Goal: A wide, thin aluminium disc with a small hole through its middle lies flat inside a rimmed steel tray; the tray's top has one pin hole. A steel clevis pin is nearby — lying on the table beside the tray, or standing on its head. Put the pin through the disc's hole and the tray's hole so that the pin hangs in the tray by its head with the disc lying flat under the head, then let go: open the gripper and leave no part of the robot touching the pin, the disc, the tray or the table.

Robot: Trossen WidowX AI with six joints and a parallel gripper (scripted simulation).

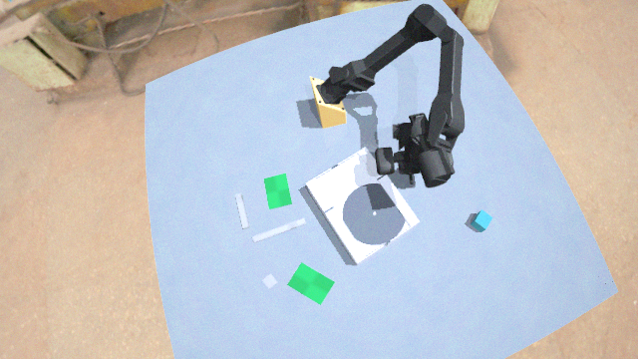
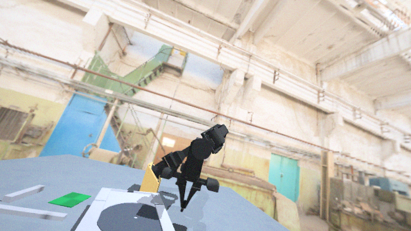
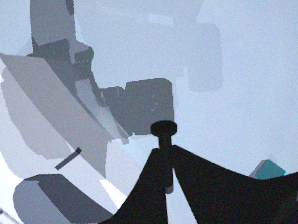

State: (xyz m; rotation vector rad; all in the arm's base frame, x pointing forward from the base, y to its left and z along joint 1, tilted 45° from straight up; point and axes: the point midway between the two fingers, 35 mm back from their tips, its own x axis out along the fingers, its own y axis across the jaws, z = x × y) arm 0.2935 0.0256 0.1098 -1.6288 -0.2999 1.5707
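Now: gripper tip 50 mm short of the grey aluminium disc, 130 mm to the left of it and 10 mm above it. From my gripper tip the other things lie so: white steel tray (10 mm ahead, 150 mm to the right, 20 mm below); cyan cube (200 mm ahead, 130 mm to the left, 50 mm below); steel clevis pin (10 mm ahead, 10 mm above).
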